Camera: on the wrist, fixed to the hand. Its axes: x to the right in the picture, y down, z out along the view.
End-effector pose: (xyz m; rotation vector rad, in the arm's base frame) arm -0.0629 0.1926 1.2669 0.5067 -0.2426 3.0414
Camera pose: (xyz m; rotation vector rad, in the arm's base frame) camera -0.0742 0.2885 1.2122 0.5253 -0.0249 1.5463
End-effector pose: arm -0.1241 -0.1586 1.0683 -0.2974 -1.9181 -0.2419
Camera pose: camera -0.0877 -0.2620 1.0863 1.1060 -1.9061 -1.3253
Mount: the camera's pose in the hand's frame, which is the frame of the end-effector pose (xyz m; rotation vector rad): -0.0050 -0.0858 -0.0703 -0.1390 -0.1407 -1.4792
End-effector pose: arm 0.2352 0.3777 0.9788 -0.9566 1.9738 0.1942
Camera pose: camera 0.2493 0.2880 1.0426 -2.1278 0.7354 -0.4316
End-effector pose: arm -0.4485 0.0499 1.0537 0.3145 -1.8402 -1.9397
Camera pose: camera -0.4258 -0.0089 0.9623 -1.2283 0.9935 1.8573
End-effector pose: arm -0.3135 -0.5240 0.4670 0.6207 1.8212 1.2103
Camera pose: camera -0.3667 -0.5978 0.4033 -0.6756 1.4343 0.2269
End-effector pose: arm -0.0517 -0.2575 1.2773 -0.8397 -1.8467 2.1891
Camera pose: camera -0.0318 -0.1800 1.3543 0.6089 -1.6813 1.1237
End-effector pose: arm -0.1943 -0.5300 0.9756 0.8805 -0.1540 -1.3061
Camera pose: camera -0.2224 -0.4920 0.8751 0.7364 0.5991 -2.6948
